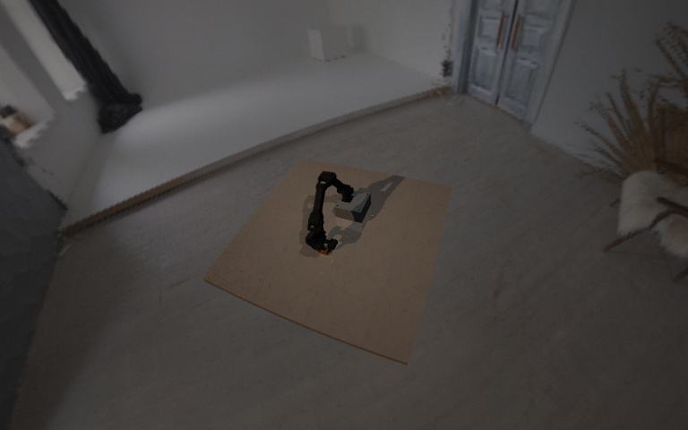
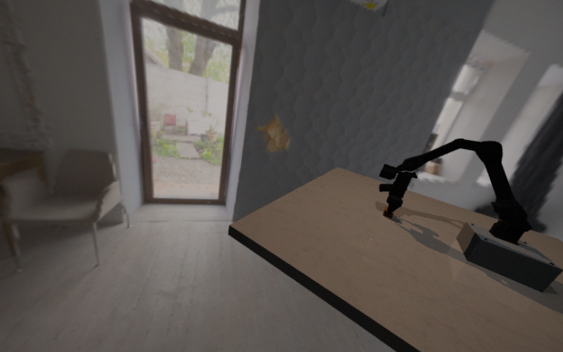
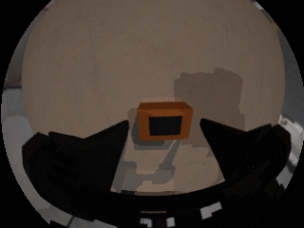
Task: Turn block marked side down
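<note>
Right now the orange block is right at my gripper tip.
</note>
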